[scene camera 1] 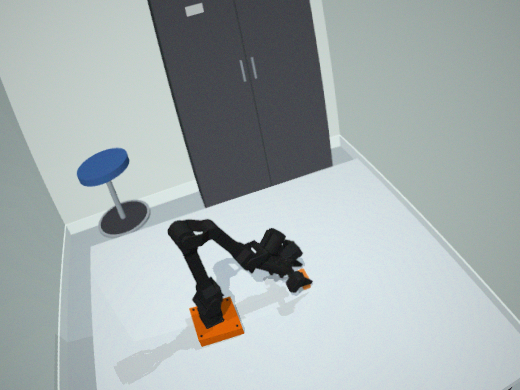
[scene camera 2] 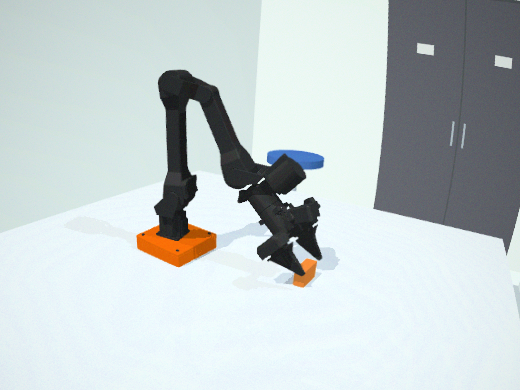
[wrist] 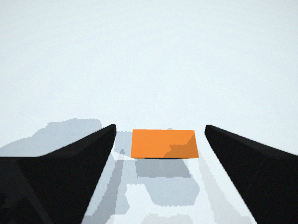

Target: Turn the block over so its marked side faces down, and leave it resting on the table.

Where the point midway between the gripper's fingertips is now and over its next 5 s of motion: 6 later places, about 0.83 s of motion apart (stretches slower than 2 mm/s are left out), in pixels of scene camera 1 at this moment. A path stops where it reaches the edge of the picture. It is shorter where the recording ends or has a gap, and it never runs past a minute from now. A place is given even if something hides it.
My gripper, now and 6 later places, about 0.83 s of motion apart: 306, 273; 300, 264; 303, 270; 303, 278; 304, 272; 306, 273; 314, 272
